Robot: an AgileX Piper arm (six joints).
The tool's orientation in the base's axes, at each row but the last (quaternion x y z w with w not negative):
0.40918 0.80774 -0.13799 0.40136
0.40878 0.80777 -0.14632 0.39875
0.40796 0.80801 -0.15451 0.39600
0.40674 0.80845 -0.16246 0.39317
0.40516 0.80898 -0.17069 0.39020
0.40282 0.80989 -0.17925 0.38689
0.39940 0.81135 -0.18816 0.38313
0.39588 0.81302 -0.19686 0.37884
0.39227 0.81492 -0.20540 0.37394
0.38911 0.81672 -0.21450 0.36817
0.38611 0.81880 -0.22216 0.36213
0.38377 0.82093 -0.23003 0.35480
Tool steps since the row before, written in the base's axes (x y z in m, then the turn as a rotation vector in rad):
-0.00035 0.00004 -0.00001 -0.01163 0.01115 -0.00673
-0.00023 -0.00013 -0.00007 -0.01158 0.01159 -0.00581
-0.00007 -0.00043 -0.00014 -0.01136 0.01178 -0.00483
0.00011 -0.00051 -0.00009 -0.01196 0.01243 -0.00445
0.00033 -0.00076 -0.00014 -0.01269 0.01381 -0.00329
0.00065 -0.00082 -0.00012 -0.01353 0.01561 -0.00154
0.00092 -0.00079 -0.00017 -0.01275 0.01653 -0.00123
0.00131 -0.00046 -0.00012 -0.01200 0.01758 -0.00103
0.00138 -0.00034 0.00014 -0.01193 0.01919 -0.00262
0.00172 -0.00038 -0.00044 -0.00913 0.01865 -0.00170
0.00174 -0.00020 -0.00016 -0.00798 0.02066 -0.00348
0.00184 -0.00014 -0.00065 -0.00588 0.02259 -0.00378
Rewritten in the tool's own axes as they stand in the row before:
0.00015 -0.00025 -0.00020 0.01525 -0.00269 -0.00807
0.00006 -0.00027 0.00000 0.01477 -0.00230 -0.00888
-0.00010 -0.00033 0.00030 0.01404 -0.00194 -0.00950
-0.00024 -0.00023 0.00041 0.01431 -0.00199 -0.01042
-0.00041 -0.00021 0.00070 0.01440 -0.00167 -0.01234
-0.00057 0.00001 0.00088 0.01430 -0.00120 -0.01494
-0.00062 0.00025 0.00102 0.01422 -0.00002 -0.01533
-0.00066 0.00076 0.00096 0.01428 0.00121 -0.01577
-0.00084 0.00088 0.00074 0.01626 0.00231 -0.01574
-0.00058 0.00116 0.00127 0.01410 0.00415 -0.01476
-0.00074 0.00127 0.00096 0.01591 0.00642 -0.01443
-0.00041 0.00144 0.00126 0.01608 0.00928 -0.01464

